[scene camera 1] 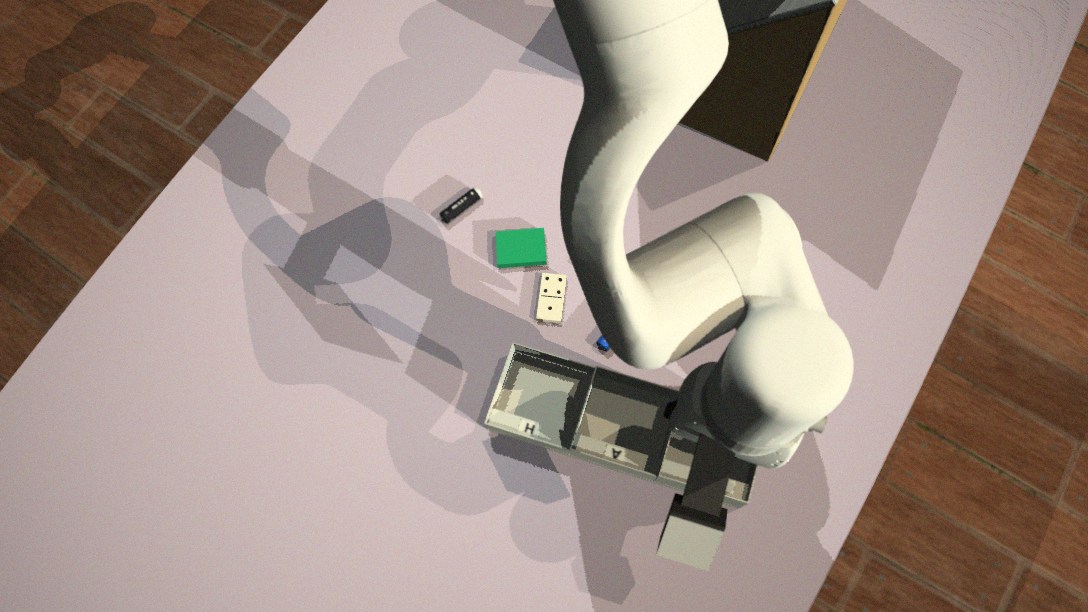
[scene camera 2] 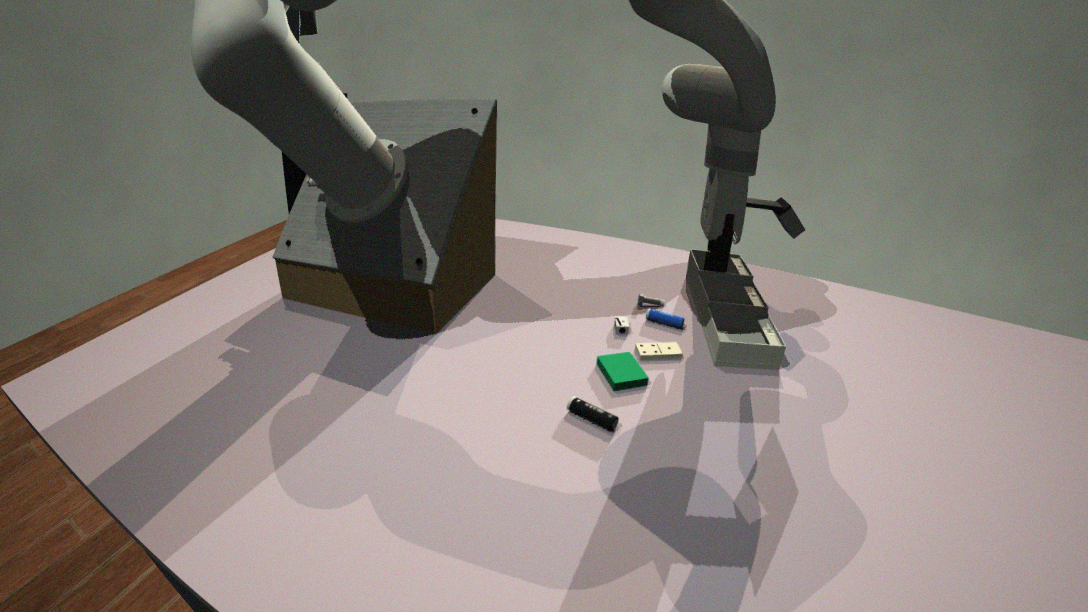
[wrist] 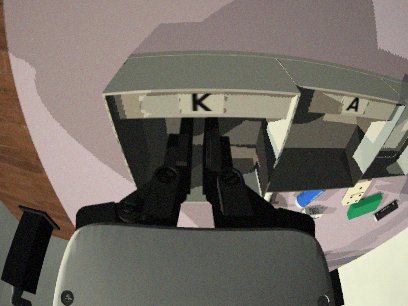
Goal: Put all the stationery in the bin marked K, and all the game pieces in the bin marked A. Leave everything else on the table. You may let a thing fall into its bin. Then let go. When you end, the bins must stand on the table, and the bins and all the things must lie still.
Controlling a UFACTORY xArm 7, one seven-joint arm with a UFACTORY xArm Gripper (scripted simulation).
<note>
I see my gripper, a black battery, a domino, a green flat block and a grey bin rack.
My gripper shows as well in scene camera 2 and in the wrist view.
</note>
